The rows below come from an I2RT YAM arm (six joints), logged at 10 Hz.
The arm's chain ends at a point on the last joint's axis. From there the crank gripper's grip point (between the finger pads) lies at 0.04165 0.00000 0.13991 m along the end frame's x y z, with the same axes.
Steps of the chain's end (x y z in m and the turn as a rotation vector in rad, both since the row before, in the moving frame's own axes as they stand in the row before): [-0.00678 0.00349 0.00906 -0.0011 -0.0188 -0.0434]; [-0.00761 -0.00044 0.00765 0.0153 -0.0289 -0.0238]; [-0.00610 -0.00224 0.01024 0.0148 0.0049 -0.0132]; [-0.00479 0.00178 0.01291 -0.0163 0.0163 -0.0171]
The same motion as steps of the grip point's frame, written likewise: [-0.00945 0.00189 0.00982 -0.0011 -0.0188 -0.0434]; [-0.01171 -0.00353 0.00877 0.0153 -0.0289 -0.0238]; [-0.00543 -0.00486 0.01001 0.0148 0.0049 -0.0132]; [-0.00250 0.00332 0.01220 -0.0163 0.0163 -0.0171]
